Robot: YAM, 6 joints.
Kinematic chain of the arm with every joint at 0, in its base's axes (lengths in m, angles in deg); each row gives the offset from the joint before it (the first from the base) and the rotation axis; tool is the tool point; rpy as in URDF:
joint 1: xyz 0 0 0.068 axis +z
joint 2: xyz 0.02 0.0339 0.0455 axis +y
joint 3: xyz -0.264 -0.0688 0 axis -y
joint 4: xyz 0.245 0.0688 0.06 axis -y
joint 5: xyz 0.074 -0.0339 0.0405 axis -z
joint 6: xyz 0.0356 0 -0.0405 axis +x
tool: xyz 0 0 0 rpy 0 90 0
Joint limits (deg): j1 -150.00..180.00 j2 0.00..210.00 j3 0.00..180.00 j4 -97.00..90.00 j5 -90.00..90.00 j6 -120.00..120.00
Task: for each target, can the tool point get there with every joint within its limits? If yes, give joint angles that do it. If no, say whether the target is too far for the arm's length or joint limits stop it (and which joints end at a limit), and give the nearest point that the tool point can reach.
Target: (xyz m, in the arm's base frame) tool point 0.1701 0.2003 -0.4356
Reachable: no: joint limits stop it (at a limit: joint 2) | nearest point 0.1689 0.1989 -0.3801 | short by 0.056 m
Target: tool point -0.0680 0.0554 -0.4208
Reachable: no: joint limits stop it (at a limit: joint 2) | nearest point -0.0886 0.0722 -0.3545 | short by 0.071 m
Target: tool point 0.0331 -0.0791 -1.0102
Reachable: no: too far | nearest point 0.0733 -0.1753 -0.3756 | short by 0.643 m
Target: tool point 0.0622 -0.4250 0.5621
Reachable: yes | joints -79.06 122.09 141.83 35.96 33.29 -75.93
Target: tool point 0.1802 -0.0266 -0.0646
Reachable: yes | joints -18.24 145.35 39.90 -18.02 -61.06 17.73
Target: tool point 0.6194 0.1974 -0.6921
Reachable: no: too far | nearest point 0.4134 0.1317 -0.3293 | short by 0.422 m
